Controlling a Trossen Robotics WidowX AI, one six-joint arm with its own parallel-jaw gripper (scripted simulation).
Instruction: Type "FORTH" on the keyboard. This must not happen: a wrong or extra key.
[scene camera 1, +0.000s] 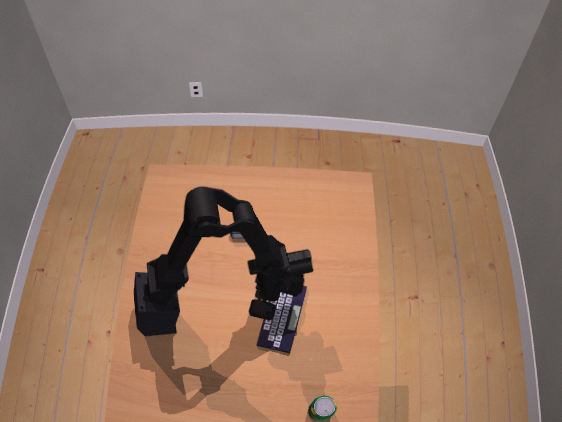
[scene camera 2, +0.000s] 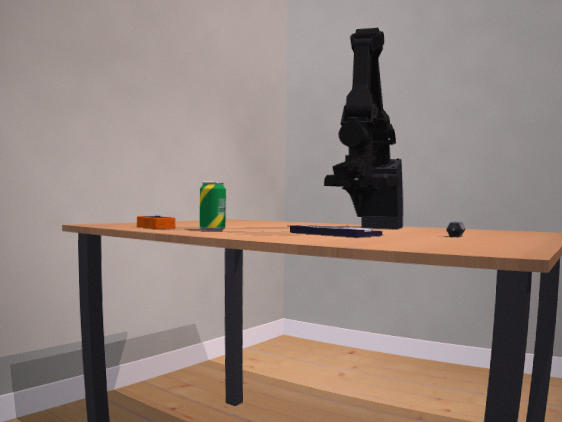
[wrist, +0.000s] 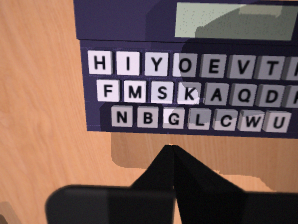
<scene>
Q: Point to the gripper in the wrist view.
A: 170, 151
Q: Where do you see the gripper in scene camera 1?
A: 269, 296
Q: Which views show the gripper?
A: Scene camera 1, scene camera 2 and the wrist view: all of them.
</scene>
